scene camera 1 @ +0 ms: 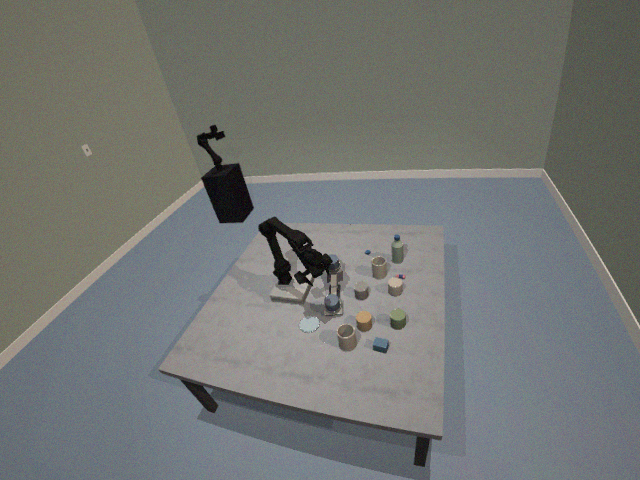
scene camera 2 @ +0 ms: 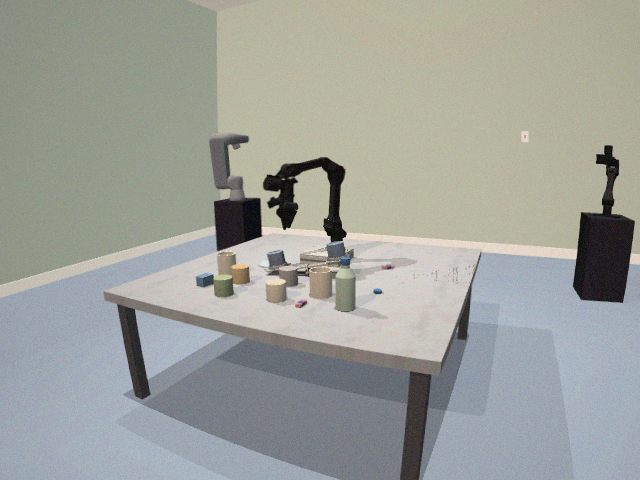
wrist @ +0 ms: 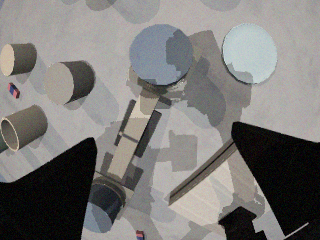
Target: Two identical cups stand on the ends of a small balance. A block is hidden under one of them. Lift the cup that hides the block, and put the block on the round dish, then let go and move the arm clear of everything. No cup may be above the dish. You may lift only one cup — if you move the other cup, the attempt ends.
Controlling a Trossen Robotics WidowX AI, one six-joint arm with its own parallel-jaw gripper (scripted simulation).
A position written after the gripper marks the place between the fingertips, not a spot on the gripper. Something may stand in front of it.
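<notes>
Gripper [wrist: 166, 136] open, holds nothing. Grey cylinder [wrist: 63, 82]. Balance beam [wrist: 130, 137]. Pale blue round dish [wrist: 248, 51].
</notes>
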